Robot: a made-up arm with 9 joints. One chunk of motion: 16 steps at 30 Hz.
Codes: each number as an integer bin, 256 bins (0 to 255) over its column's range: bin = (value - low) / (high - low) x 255, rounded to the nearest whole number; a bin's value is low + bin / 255 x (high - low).
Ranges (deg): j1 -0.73..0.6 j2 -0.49..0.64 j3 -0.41..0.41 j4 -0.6..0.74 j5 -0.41..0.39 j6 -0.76..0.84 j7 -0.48..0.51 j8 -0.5..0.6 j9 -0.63..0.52
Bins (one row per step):
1: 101 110 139 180 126 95 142 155 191
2: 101 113 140 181 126 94 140 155 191
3: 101 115 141 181 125 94 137 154 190
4: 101 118 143 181 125 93 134 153 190
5: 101 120 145 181 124 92 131 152 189
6: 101 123 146 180 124 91 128 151 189
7: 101 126 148 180 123 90 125 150 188
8: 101 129 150 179 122 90 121 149 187
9: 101 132 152 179 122 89 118 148 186
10: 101 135 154 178 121 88 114 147 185
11: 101 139 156 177 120 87 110 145 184
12: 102 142 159 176 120 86 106 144 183
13: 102 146 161 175 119 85 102 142 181
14: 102 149 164 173 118 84 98 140 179
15: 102 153 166 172 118 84 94 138 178
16: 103 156 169 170 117 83 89 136 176
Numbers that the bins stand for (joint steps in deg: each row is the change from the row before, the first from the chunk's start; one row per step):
1: -0.203 -0.003 0.037 0.346 -0.015 -0.164 0.071 0.169 0.231
2: -0.203 0.011 0.040 0.351 -0.015 -0.170 0.064 0.169 0.231
3: -0.203 0.020 0.043 0.351 -0.018 -0.170 0.052 0.164 0.227
4: -0.203 0.033 0.050 0.351 -0.018 -0.176 0.040 0.160 0.227
5: -0.203 0.042 0.056 0.351 -0.021 -0.183 0.029 0.156 0.222
6: -0.203 0.055 0.059 0.346 -0.021 -0.189 0.017 0.151 0.222
7: -0.203 0.068 0.066 0.346 -0.024 -0.195 0.005 0.147 0.218
8: -0.203 0.082 0.072 0.341 -0.027 -0.195 -0.010 0.143 0.213
9: -0.203 0.095 0.079 0.341 -0.027 -0.202 -0.022 0.138 0.209
10: -0.203 0.108 0.085 0.335 -0.030 -0.208 -0.037 0.134 0.204
11: -0.203 0.126 0.092 0.330 -0.034 -0.214 -0.053 0.125 0.200
12: -0.198 0.139 0.101 0.325 -0.034 -0.220 -0.068 0.121 0.195
13: -0.198 0.157 0.108 0.320 -0.037 -0.227 -0.084 0.113 0.186
14: -0.198 0.170 0.117 0.309 -0.040 -0.233 -0.100 0.104 0.177
15: -0.198 0.188 0.124 0.304 -0.040 -0.233 -0.115 0.095 0.173
16: -0.193 0.201 0.133 0.293 -0.043 -0.239 -0.134 0.087 0.164

